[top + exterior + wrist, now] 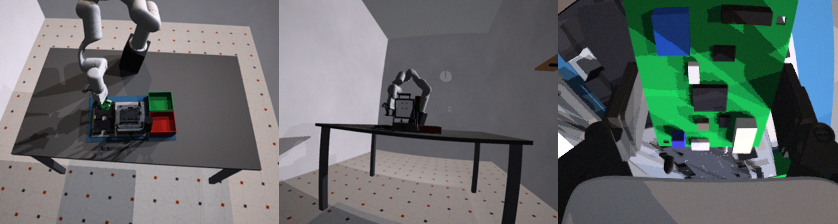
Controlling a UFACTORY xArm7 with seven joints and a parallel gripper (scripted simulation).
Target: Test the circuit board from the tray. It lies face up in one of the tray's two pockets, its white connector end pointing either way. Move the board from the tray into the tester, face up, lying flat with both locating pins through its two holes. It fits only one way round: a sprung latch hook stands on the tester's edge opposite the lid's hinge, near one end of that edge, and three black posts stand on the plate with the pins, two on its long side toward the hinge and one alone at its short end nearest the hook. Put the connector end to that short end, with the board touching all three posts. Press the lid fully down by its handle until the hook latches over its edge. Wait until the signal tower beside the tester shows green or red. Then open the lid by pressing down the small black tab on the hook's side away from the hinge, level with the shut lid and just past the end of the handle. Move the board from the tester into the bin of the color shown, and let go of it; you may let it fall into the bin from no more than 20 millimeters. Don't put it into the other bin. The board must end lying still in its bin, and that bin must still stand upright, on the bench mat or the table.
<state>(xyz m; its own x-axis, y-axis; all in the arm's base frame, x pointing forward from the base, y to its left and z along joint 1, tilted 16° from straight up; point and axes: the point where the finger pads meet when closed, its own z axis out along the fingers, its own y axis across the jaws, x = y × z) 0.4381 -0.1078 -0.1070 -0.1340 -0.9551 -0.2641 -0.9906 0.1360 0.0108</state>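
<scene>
My gripper is now right at the green circuit board. Also, from my hand: tester lid (140 mm ahead, 210 mm to the left, 60 mm above); green bin (130 mm behind, 350 mm to the left, 110 mm below); red bin (20 mm ahead, 380 mm to the left, 110 mm below).
</scene>
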